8 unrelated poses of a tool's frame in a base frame.
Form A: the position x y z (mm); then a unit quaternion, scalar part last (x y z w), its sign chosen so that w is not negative.
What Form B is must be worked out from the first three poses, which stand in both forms.
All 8 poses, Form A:
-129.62 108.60 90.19 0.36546 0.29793 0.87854 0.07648
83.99 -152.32 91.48 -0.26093 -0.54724 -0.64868 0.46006
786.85 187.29 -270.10 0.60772 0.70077 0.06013 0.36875
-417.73 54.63 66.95 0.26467 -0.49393 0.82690 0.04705
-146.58 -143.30 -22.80 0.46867 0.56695 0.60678 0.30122
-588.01 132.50 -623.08 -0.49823 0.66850 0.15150 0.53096
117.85 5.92 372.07 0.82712 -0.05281 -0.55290 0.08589
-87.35 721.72 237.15 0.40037 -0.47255 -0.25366 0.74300
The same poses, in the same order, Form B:
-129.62 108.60 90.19 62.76 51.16 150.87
83.99 -152.32 91.48 -36.80 -77.18 -91.48
786.85 187.29 -270.10 89.39 103.08 8.84
-417.73 54.63 66.95 46.26 -86.34 144.54
-146.58 -143.30 -22.80 71.24 86.18 92.23
-588.01 132.50 -623.08 -68.12 91.40 20.71
117.85 5.92 372.07 141.25 -9.02 -94.42
-87.35 721.72 237.15 50.26 -59.33 -31.85

